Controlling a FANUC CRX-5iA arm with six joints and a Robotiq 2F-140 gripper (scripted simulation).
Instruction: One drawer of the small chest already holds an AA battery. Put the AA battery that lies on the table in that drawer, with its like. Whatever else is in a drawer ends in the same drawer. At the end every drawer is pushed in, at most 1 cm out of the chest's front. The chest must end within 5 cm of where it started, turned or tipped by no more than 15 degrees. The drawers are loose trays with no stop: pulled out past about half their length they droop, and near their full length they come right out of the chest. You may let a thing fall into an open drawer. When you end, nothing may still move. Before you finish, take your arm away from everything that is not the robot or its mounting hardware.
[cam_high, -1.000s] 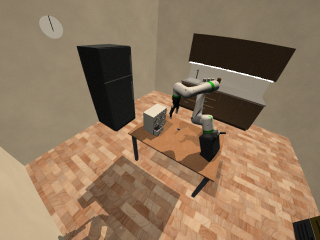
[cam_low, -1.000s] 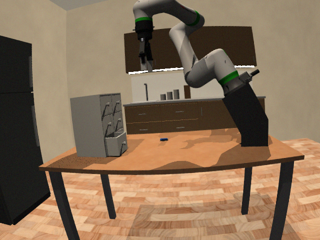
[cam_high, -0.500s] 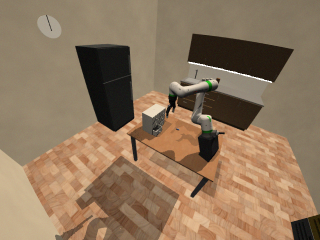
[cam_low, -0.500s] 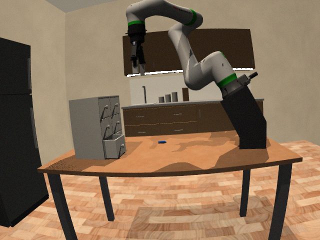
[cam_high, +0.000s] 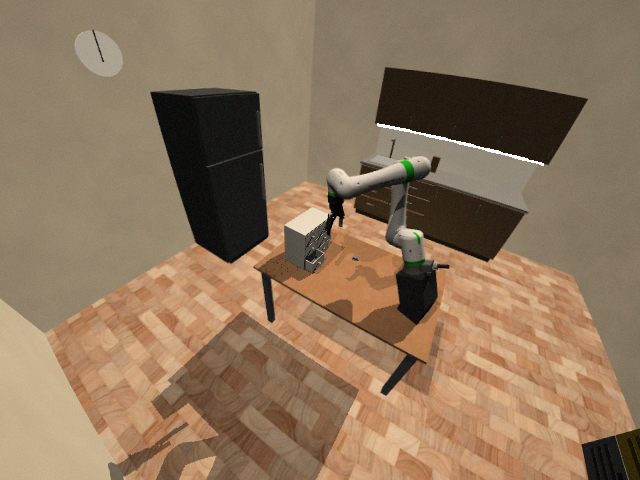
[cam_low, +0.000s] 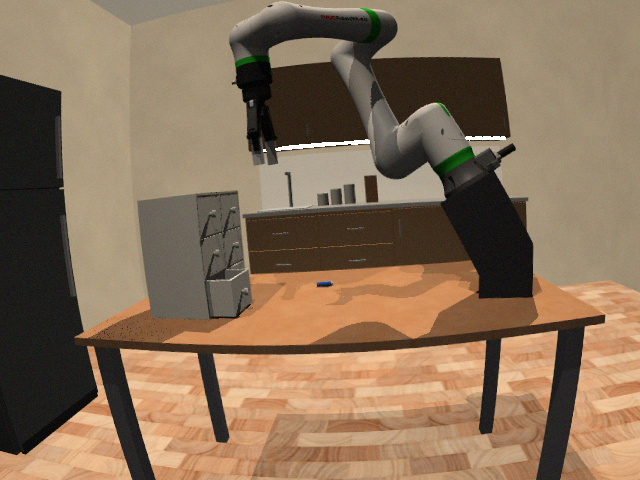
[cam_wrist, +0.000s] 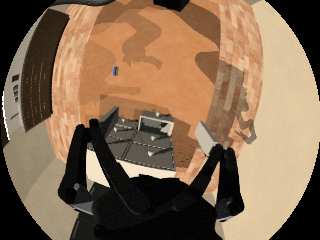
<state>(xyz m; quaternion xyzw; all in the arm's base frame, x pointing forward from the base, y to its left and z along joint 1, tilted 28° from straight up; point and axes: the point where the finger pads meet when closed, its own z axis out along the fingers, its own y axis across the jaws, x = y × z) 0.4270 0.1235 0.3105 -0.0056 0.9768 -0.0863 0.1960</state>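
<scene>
The blue AA battery is 90 mm behind my hand, 260 mm to the right of it and 380 mm below it.
</scene>
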